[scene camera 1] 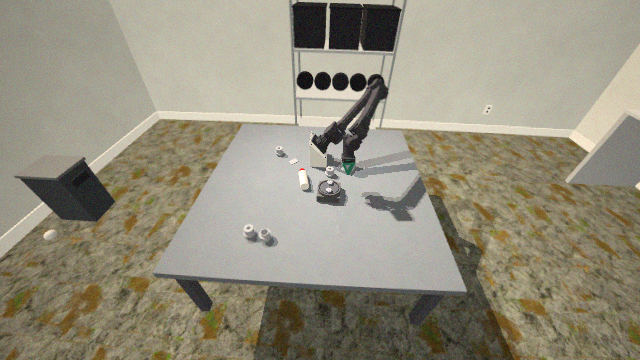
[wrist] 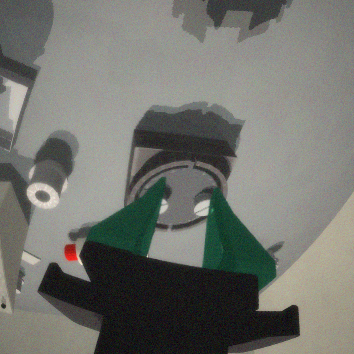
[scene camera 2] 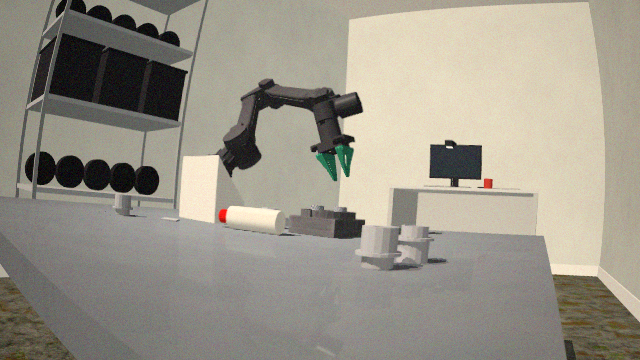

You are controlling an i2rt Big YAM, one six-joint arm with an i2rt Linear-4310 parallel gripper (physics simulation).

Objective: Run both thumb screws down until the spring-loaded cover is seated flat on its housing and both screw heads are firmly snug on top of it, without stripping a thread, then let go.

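A dark square housing stands on the grey table with a round grey cover inside a ring on its top. Two pale thumb screw heads stand on the cover: one screw and the other screw. The fingers partly hide them in the wrist view. I cannot tell how snug they are or whether the cover is flat. My gripper has green fingers, partly open and empty, pointing down above the housing, clear of the screws.
A white bottle with a red cap lies beside the housing. A flanged grey cylinder stands close behind it. Two more cylinders stand at front left, another at back left. A white block stands at the arm's base.
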